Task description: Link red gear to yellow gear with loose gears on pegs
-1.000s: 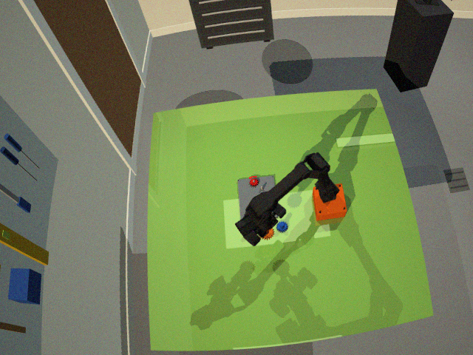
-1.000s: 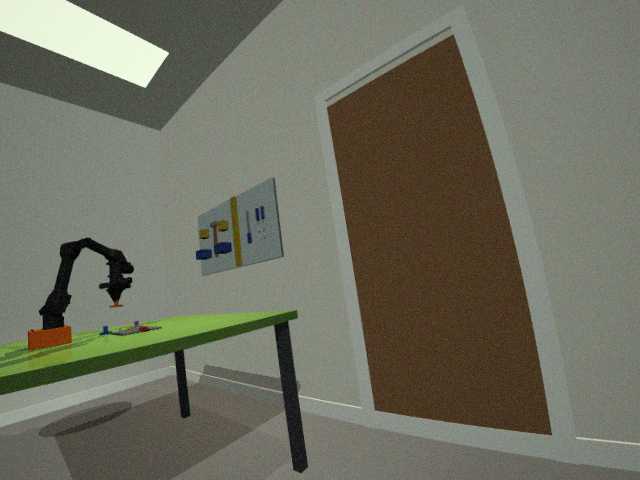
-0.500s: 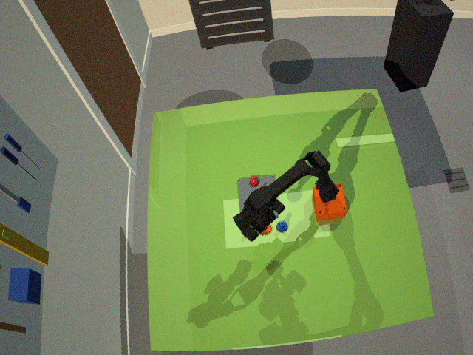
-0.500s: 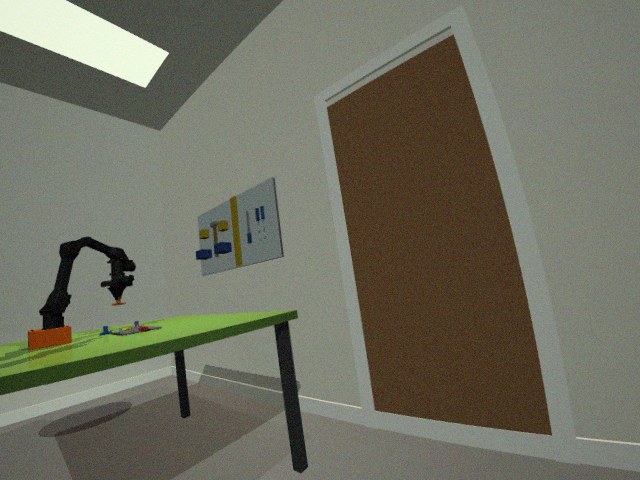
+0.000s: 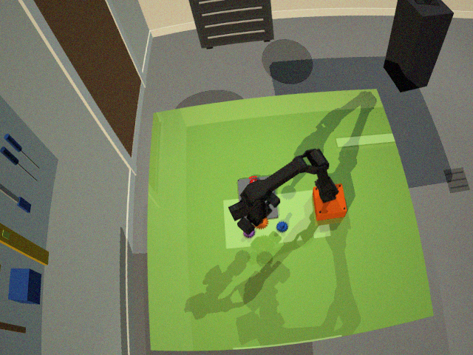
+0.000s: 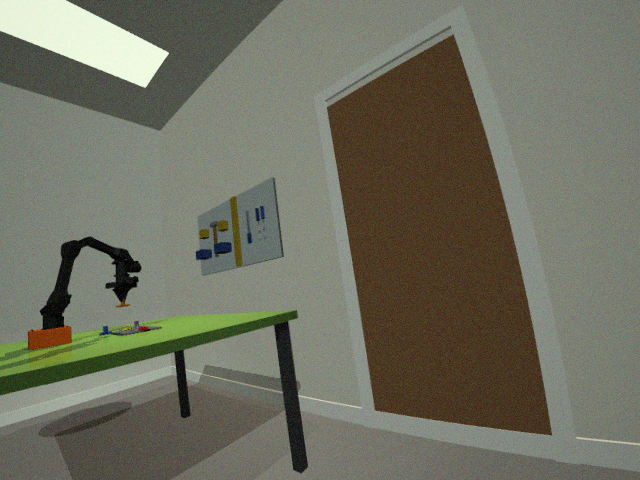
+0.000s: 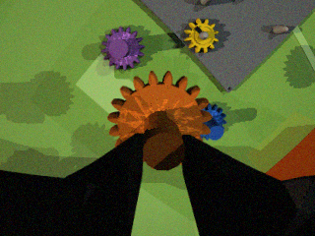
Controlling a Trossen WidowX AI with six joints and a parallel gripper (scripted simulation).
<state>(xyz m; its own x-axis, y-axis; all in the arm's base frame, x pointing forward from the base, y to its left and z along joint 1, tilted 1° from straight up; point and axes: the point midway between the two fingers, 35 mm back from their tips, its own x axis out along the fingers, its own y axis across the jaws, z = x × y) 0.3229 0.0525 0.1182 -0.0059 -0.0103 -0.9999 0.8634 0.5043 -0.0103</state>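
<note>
Right now the red gear is 25 cm to the right of my gripper tip, 14 cm below it and 3 cm behind it. Also, from my gripper tip: orange gear 1 cm below; then yellow gear 14 cm below, 8 cm to the right, 1 cm behind; then purple gear 14 cm below, 6 cm ahead, 2 cm to the right.
</note>
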